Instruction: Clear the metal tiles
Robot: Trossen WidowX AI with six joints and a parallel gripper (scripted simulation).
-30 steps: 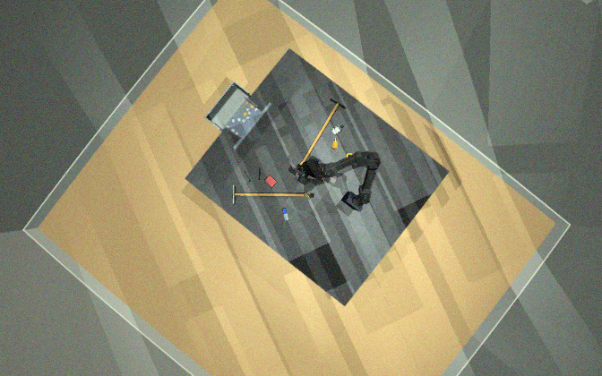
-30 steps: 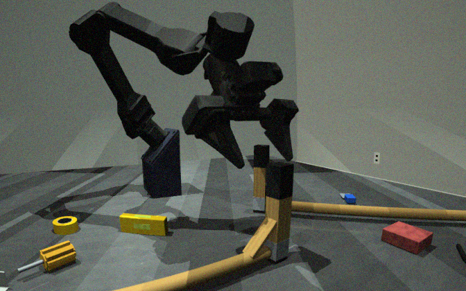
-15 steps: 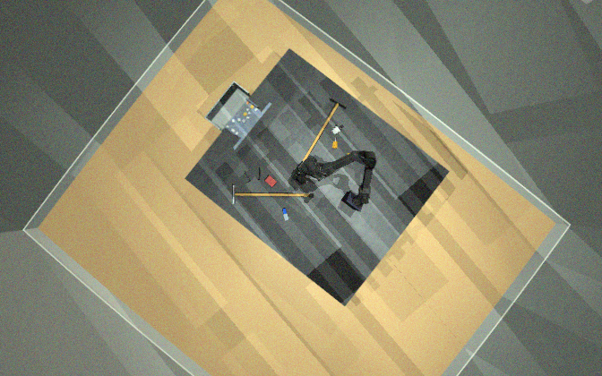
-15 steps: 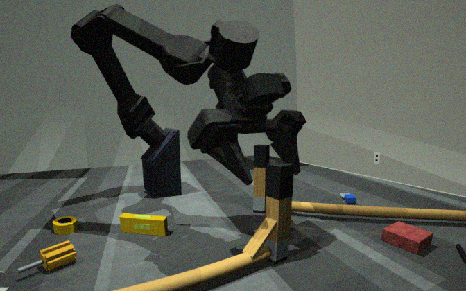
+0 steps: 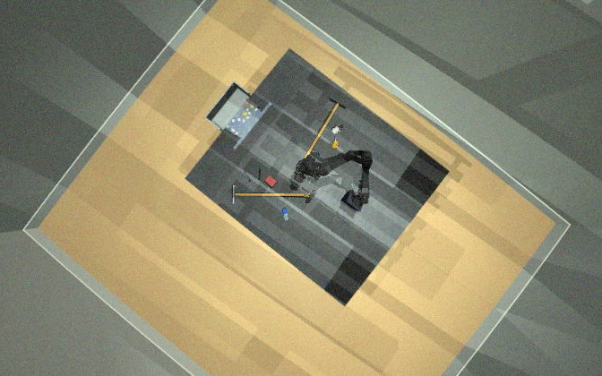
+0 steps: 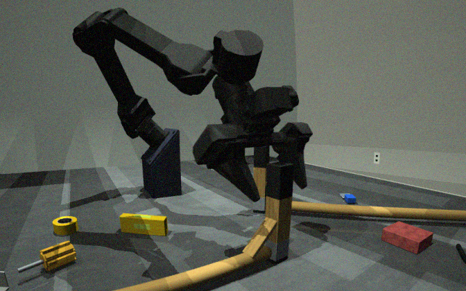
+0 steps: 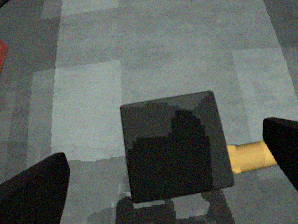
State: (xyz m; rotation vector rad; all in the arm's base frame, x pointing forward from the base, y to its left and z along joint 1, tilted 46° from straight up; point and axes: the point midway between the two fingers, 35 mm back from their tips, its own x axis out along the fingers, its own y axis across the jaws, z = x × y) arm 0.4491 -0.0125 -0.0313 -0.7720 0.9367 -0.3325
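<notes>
Now: gripper tip 31 cm to the left of the yellow-handled screwdriver, 12 cm past it and 9 cm above it. The rest, counted from my gripper tip: scraper: 28 cm to the right, 4 cm below, 1 cm ahead; then red block: 20 cm to the left, 12 cm ahead, 9 cm below; then yellow level: 20 cm behind, 15 cm to the right, 8 cm below.
</notes>
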